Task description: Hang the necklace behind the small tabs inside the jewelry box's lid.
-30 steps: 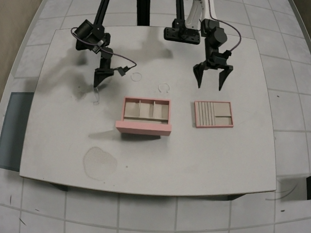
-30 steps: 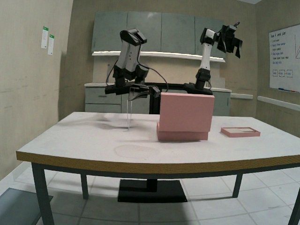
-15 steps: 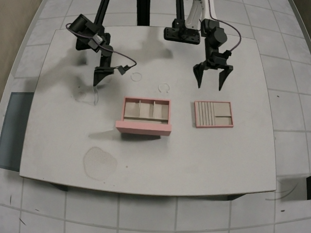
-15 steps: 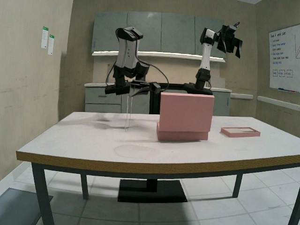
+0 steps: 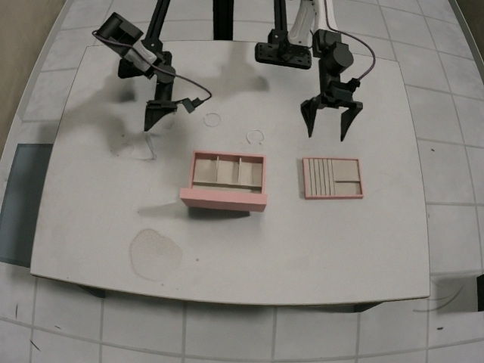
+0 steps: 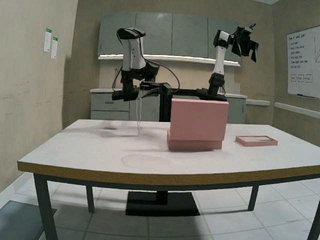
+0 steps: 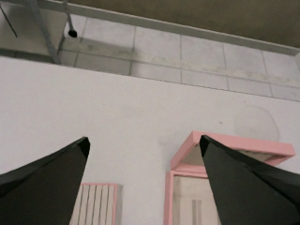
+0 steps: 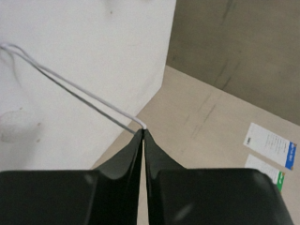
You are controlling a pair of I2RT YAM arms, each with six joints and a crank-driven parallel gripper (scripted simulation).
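The pink jewelry box lies 130 mm ahead of my right hand, 250 mm to the left of it and 100 mm below it. From my right hand the other things lie so: pink tray: 120 mm ahead, 620 mm to the left, 200 mm below.
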